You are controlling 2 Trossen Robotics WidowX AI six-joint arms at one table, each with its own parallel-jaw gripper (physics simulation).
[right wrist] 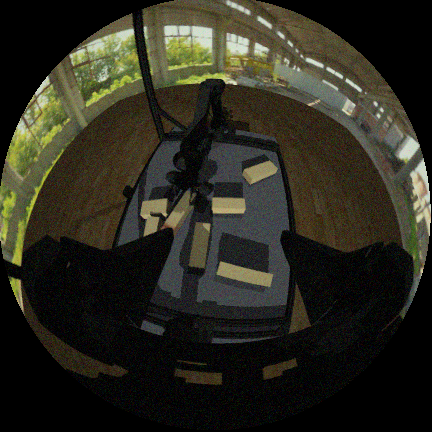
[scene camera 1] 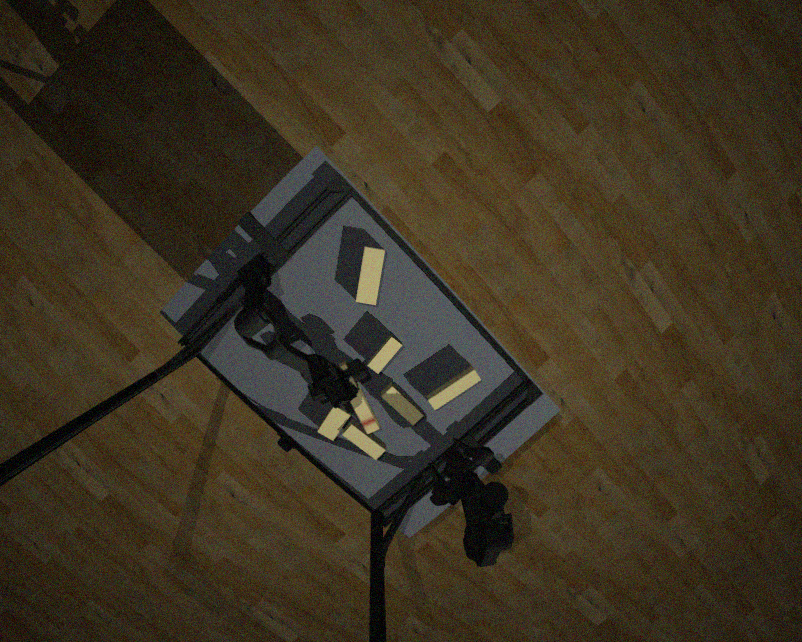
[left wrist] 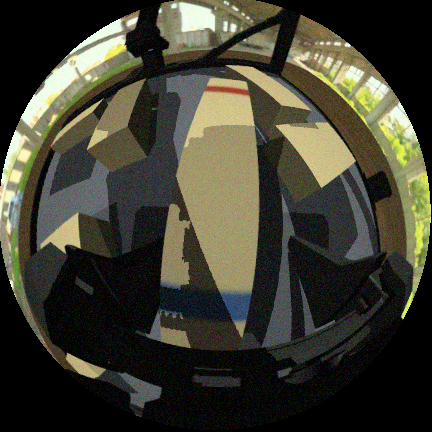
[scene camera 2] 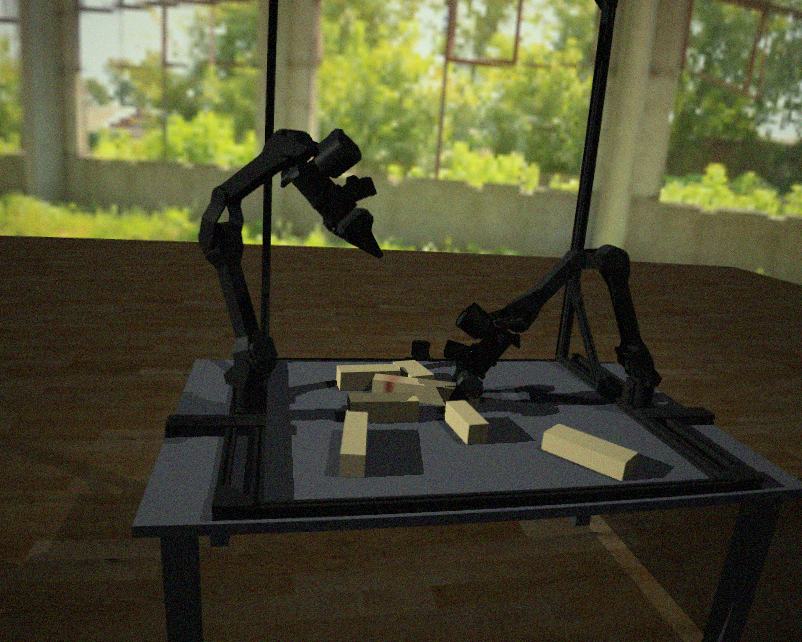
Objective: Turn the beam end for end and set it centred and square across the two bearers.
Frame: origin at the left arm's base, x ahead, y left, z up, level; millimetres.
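Where they show: left gripper, fingertip midpoint: point(right wrist: 185, 200) point(left wrist: 237, 239) point(scene camera 2: 447, 397); right gripper, fingertip midpoint: point(right wrist: 228, 234) point(scene camera 1: 441, 451) point(scene camera 2: 374, 253); left arm's base, link origin: point(right wrist: 218, 136) point(scene camera 1: 261, 268) point(scene camera 2: 636, 402); right arm's base, link origin: point(right wrist: 184, 323) point(scene camera 1: 455, 457) point(left wrist: 154, 68) point(scene camera 2: 248, 407).
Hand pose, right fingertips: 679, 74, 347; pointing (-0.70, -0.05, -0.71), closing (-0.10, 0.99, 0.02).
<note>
Each offset is from my right fingertips to the top centre of the thing, as dx, dy, dz.
The beam @(-167, -154, -322) point(scene camera 1: 364, 413) point(scene camera 2: 408, 386) point(left wrist: 220, 195) point(right wrist: 179, 212) is long and pale, with a red band near one end and a blue band near the other. In the left wrist view the red end is farther off and the blue end is near. Several pale blocks lie around it; I cannot tell which two are the bearers. My left gripper point(scene camera 2: 461, 394) point(left wrist: 237, 239) is open, low over the beam near the blue end, one finger on each side. My right gripper point(scene camera 2: 379, 255) point(right wrist: 228, 234) is open, empty and high above the table. The left arm hides part of the beam in scene camera 1.
Blocks @(-48, -62, -319) point(scene camera 1: 403, 405) @(-160, -271, -328) point(scene camera 1: 334, 423) @(-43, -245, -319) point(scene camera 1: 363, 441) lie close to the beam. Other blocks @(-213, +16, -322) point(scene camera 1: 385, 354) @(+33, +97, -322) point(scene camera 1: 454, 389) @(-424, +157, -328) point(scene camera 1: 369, 275) lie farther off. Dark rails point(scene camera 2: 401, 500) edge the table, and uprights point(scene camera 2: 268, 200) stand at its back.
</note>
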